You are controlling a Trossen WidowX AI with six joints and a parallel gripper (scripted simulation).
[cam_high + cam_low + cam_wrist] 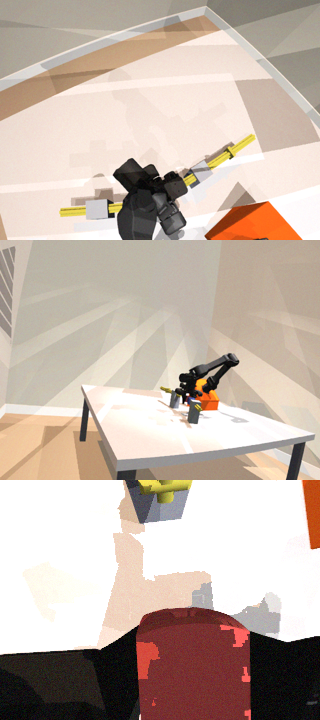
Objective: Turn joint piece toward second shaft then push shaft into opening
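The red square joint piece is 4 cm above my gripper tip and 1 cm to the left of it.
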